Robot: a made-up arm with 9 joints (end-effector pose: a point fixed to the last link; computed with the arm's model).
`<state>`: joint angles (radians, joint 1 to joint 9).
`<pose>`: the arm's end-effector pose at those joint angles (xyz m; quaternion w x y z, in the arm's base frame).
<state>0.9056 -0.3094 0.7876 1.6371 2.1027 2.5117 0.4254 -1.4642 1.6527</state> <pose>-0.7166 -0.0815 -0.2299 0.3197 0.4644 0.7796 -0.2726</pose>
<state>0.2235 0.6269 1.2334 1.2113 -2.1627 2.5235 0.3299 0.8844 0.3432</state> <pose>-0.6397 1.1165 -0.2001 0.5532 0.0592 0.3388 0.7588</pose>
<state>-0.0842 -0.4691 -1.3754 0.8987 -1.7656 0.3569 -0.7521 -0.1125 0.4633</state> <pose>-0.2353 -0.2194 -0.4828 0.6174 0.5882 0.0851 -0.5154</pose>
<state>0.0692 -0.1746 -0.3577 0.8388 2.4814 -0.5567 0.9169 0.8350 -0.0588</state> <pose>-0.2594 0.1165 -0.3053 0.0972 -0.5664 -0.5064 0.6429</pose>
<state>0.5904 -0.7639 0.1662 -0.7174 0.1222 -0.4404 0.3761 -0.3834 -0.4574</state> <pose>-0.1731 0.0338 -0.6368 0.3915 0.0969 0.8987 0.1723</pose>
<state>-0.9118 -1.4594 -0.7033 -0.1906 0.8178 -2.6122 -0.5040 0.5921 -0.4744</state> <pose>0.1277 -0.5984 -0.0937 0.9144 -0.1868 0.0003 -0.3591</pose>
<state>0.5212 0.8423 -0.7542 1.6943 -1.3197 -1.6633 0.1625 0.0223 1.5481</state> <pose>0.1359 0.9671 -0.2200 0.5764 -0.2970 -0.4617 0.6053</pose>
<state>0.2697 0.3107 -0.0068 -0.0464 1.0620 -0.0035 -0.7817 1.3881 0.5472</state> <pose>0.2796 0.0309 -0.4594 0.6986 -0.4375 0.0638 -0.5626</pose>
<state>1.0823 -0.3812 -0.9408 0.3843 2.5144 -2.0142 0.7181 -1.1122 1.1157</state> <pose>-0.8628 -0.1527 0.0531 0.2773 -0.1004 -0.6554 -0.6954</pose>
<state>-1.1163 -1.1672 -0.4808 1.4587 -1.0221 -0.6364 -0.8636 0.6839 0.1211</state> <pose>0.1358 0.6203 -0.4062 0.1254 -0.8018 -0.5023 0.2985</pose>
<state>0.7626 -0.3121 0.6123 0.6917 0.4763 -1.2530 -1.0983 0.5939 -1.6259</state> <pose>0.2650 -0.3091 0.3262 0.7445 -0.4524 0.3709 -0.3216</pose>
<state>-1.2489 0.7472 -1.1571 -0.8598 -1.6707 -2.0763 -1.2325 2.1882 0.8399</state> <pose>-0.5571 -0.5453 -0.2172 0.7572 -0.4125 0.4620 0.2076</pose>
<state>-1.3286 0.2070 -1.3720 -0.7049 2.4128 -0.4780 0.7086 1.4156 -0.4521</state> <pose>-0.2962 -0.3609 0.1729 0.1677 0.3536 0.1118 -0.9134</pose>
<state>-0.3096 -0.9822 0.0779 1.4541 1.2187 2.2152 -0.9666 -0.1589 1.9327</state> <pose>-0.3357 -0.2917 0.2675 0.5358 -0.3360 0.3894 -0.6696</pose>
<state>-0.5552 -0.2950 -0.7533 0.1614 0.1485 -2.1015 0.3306 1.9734 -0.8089</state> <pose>0.2333 0.1783 -0.5362 0.7816 -0.0443 0.4948 -0.3773</pose>
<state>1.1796 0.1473 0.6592 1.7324 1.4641 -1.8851 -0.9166 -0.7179 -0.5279</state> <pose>-0.6547 -0.1230 0.1676 0.3592 -0.3479 -0.2552 -0.8275</pose>
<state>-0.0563 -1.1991 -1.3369 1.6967 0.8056 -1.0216 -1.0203 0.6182 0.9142</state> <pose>0.6204 0.3974 0.1467 0.6585 -0.5376 -0.5150 0.1099</pose>
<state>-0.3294 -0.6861 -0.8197 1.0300 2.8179 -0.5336 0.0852 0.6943 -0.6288</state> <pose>-0.3596 -0.3300 -0.1548 0.5041 0.4916 0.3418 -0.6224</pose>
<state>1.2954 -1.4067 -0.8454 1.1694 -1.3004 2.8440 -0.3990 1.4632 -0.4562</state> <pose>-0.2558 -0.0064 -0.6490 0.4990 0.5265 0.4266 -0.5402</pose>
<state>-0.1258 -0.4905 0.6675 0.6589 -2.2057 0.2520 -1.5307 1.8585 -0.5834</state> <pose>-0.0827 0.7233 -0.6038 0.2503 -0.7579 -0.5589 0.2251</pose>
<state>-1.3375 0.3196 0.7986 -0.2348 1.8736 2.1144 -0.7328 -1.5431 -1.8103</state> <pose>-0.2976 -0.0416 -0.5713 0.6871 -0.7192 -0.0289 0.0987</pose>
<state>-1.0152 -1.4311 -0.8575 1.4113 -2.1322 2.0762 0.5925 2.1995 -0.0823</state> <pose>-0.4571 -0.4455 -0.2399 0.0867 -0.5689 0.5472 -0.6077</pose>
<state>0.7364 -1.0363 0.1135 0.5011 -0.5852 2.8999 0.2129 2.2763 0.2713</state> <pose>0.5587 -0.1541 -0.3006 0.1746 0.7513 0.2551 -0.5830</pose>
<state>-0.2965 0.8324 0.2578 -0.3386 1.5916 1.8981 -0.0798 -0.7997 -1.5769</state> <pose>0.1352 0.3118 -0.4382 0.8870 -0.1479 -0.4250 0.1033</pose>
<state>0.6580 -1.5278 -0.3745 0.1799 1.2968 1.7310 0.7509 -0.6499 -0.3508</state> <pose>-0.5833 -0.3211 0.3407 0.6594 -0.6101 -0.4087 -0.1611</pose>
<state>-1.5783 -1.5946 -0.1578 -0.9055 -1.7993 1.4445 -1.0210 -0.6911 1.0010</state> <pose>-0.5919 0.4205 -0.4207 0.1854 0.7792 0.1674 -0.5748</pose>
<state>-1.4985 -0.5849 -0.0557 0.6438 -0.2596 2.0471 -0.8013 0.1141 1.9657</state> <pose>-0.2257 0.6857 0.1182 0.2475 -0.7397 -0.6184 0.0952</pose>
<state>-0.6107 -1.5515 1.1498 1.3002 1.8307 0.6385 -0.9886 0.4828 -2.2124</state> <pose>-0.1284 -0.5069 -0.4320 0.6687 -0.0372 0.5484 0.5007</pose>
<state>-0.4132 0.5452 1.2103 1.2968 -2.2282 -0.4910 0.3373 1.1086 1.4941</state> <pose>-0.6548 0.6186 0.3196 0.2407 0.6532 -0.7178 -0.0122</pose>
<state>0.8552 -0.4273 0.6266 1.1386 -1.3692 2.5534 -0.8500 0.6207 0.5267</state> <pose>0.5021 0.3042 0.1921 0.6531 0.5901 -0.3642 0.3044</pose>
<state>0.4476 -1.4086 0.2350 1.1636 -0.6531 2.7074 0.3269 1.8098 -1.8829</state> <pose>0.4721 -0.2888 -0.1190 0.8808 0.1286 0.3717 0.2636</pose>
